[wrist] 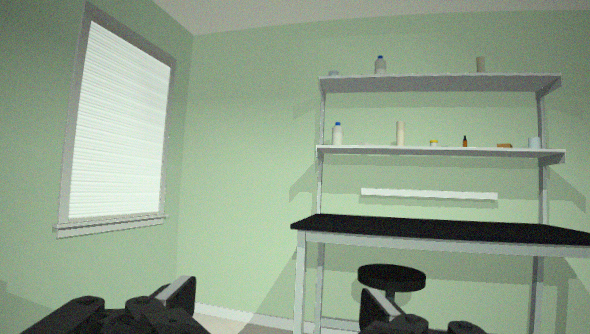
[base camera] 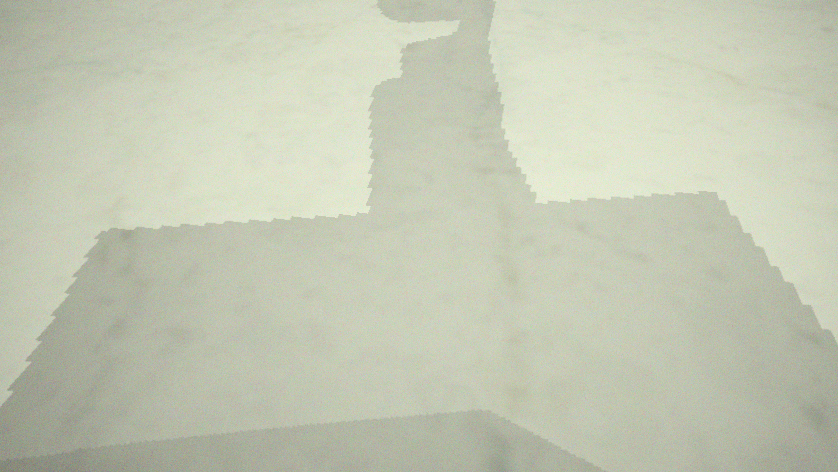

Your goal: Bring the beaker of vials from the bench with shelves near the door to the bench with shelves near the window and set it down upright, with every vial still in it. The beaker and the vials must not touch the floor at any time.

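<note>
My gripper (wrist: 278,302) is open, its two black fingers wide apart at the bottom of the wrist view, with nothing between them. Beyond it at the right stands a bench with shelves (wrist: 450,231), with a black top and two grey shelves above, to the right of a window (wrist: 120,125) with a white blind. No beaker of vials shows on the visible part of the black top, and none shows in the base camera view.
Bottles and small containers stand on the lower shelf (wrist: 440,151) and the upper shelf (wrist: 440,82). A black round stool (wrist: 391,277) stands at the bench's front. The base camera view shows pale floor (base camera: 175,146) with broad shadows.
</note>
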